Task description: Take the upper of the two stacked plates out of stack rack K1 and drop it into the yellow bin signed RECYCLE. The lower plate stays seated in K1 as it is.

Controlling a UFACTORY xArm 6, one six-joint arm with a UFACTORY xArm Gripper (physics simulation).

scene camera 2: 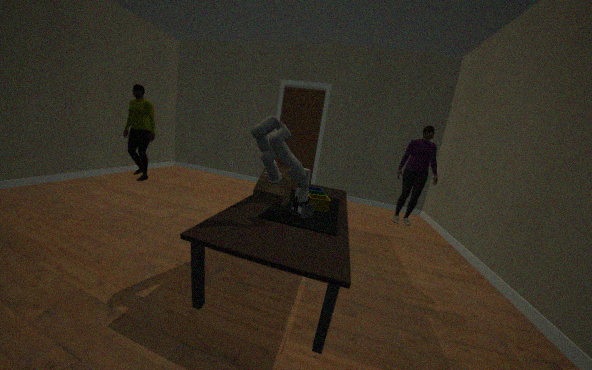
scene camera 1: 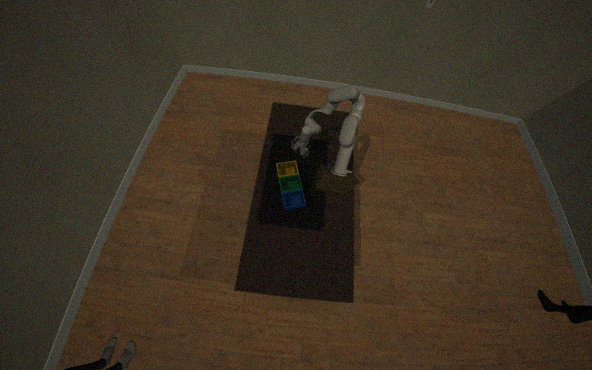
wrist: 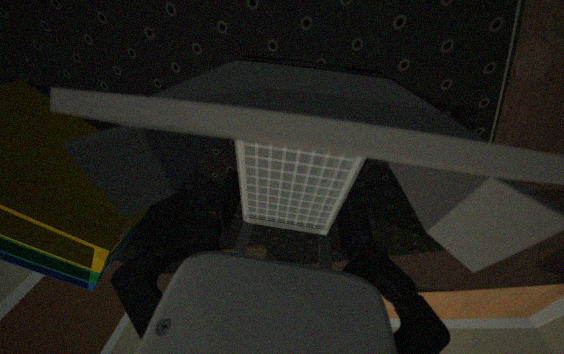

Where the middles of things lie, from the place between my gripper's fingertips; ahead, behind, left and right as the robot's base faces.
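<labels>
Where is my gripper, measured from the pale gridded plate (wrist: 285, 187)? My gripper is 1 cm short of the plate, and it is also 1 cm to the left of it.
</labels>
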